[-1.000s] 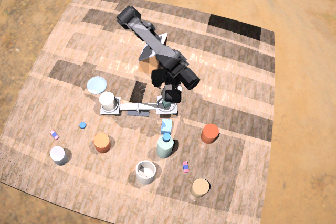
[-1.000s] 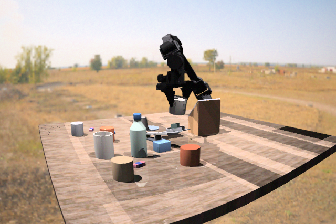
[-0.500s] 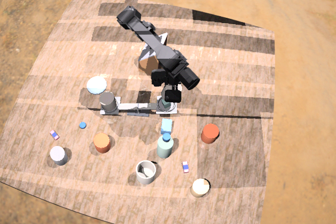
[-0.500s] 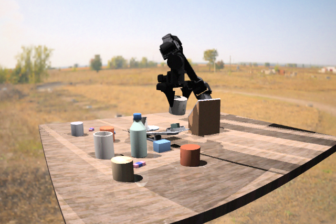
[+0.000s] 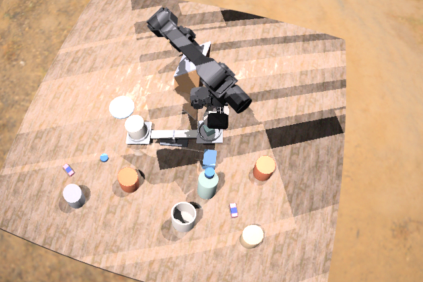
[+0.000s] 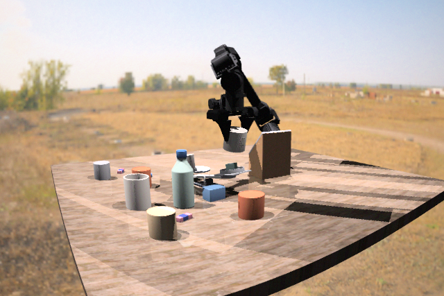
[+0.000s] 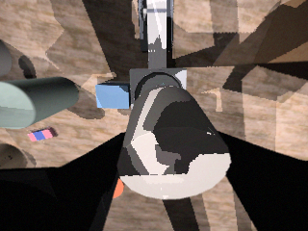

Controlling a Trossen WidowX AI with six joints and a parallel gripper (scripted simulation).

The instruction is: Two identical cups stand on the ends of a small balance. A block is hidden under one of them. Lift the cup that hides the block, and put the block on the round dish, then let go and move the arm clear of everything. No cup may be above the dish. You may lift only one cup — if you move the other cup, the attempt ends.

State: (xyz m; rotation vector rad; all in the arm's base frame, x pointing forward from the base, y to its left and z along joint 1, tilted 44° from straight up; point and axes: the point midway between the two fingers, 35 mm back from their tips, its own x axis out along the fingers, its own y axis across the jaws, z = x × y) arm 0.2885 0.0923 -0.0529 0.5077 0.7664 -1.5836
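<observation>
Now: the round pale dish 36 cm to the right of my gripper tip, 18 cm below it and 8 cm behind it. Also, from my gripper tip: blue box (16 cm below, 9 cm ahead).
</observation>
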